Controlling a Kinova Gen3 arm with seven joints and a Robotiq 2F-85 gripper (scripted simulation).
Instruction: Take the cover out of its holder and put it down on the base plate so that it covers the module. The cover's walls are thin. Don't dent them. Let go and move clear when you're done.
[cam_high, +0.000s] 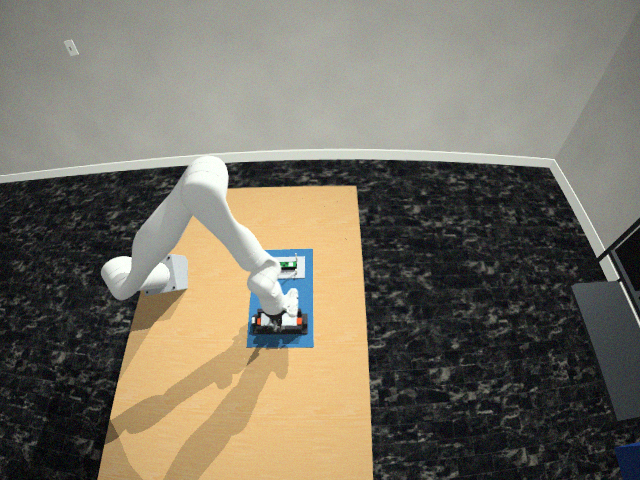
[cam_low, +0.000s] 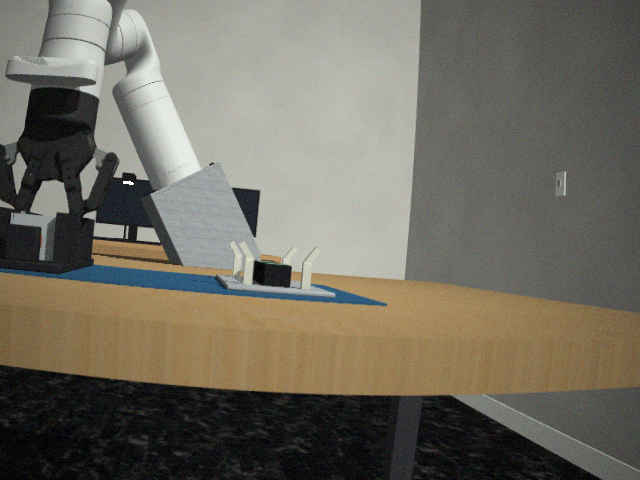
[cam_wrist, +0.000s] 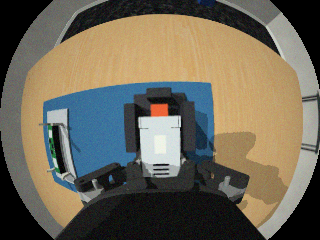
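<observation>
The cover lies right at my hand.
</observation>
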